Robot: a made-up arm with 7 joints. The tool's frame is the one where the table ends.
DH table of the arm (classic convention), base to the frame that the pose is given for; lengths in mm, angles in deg. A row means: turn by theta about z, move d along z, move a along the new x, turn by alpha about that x. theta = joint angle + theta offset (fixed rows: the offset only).
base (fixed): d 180, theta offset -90, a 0, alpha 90
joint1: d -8, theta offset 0, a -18, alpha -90
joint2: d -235, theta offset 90, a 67, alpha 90
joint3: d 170, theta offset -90, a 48, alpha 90
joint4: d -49, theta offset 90, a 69, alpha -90
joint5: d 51, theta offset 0, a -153, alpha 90
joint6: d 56, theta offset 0, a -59, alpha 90
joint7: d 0, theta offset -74.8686, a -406.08, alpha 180
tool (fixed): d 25, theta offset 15.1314, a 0, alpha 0
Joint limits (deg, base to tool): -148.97..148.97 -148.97..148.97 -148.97..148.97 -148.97..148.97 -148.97..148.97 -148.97..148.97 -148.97..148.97
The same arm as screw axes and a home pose.
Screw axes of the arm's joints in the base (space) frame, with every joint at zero. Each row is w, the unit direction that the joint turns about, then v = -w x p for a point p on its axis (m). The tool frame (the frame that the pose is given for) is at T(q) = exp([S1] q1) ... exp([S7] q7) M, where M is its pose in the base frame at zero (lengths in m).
S1: w -1 0 0 v 0.0000 -0.1800 0.0000
S2: w 0 0 1 v 0.0180 -0.0080 0.0000
S3: w 0 -1 0 v -0.0550 0.0000 -0.0750
S4: w -1 0 0 v 0.0000 0.1030 -0.1520
S5: w 0 0 1 v -0.2210 -0.1240 0.0000
S6: w -1 0 0 v 0.0000 0.0520 -0.0680
S7: w 0 0 -1 v 0.0090 0.0680 0.0000
M: xyz -0.3240 0.0970 -0.0270 (m) rpy 0.00 0.00 0.00 (deg, as in URDF)
Joint limits (deg, base to tool): -148.97..148.97 -148.97..148.97 -148.97..148.97 -148.97..148.97 -148.97..148.97 -148.97..148.97 -148.97..148.97

